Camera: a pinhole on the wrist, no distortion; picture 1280 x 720 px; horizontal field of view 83.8 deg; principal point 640.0 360.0 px. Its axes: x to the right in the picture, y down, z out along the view. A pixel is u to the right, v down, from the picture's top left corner.
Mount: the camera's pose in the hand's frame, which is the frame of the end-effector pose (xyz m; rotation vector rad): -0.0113 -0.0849 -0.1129 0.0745 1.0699 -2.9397
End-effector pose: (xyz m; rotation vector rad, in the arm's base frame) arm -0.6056 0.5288 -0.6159 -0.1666 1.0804 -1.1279
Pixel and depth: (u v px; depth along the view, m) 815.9 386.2 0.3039
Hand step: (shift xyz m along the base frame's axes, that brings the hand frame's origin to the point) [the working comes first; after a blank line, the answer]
In the camera's frame: 0.0749 0.0112 0.3039

-0.1041 -0.1010 0.2892
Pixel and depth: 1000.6 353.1 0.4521
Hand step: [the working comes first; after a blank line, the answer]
In the camera's frame: 0.2286 -0.0044 0.4521

-0.0707 -0.0586 0.4962
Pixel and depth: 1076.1 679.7 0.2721
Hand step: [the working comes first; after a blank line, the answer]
In the camera's frame: 0.1664 0.1220 0.2721

-0.2227 -0.0238 0.3292
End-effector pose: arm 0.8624 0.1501 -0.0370 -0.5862 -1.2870 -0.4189
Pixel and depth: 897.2 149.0 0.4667
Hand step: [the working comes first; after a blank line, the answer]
In the camera's frame: 0.1683 -0.1381 0.4667

-0.4629 -0.0233 -0.0937
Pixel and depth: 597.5 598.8 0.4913
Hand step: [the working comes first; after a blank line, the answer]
In the camera's frame: -0.0293 0.1645 0.4913

-0.4352 -0.3146 0.1197
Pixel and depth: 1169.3 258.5 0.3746
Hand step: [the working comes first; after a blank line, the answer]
In the camera's frame: 0.2780 -0.0533 0.3746

-0.3909 -0.1114 -0.2152
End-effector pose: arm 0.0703 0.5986 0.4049 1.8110 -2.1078 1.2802
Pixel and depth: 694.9 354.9 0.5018
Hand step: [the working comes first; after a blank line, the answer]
In the camera's frame: 0.0386 -0.0036 0.5018

0.4829 -0.0947 -0.0012
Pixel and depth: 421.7 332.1 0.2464
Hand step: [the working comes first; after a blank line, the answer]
In the camera's frame: -0.0754 -0.0096 0.2464

0.2219 -0.0837 0.0988
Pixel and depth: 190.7 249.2 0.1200
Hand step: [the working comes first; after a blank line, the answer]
In the camera's frame: -0.0756 -0.0186 0.1200

0.1058 -0.0352 0.1140
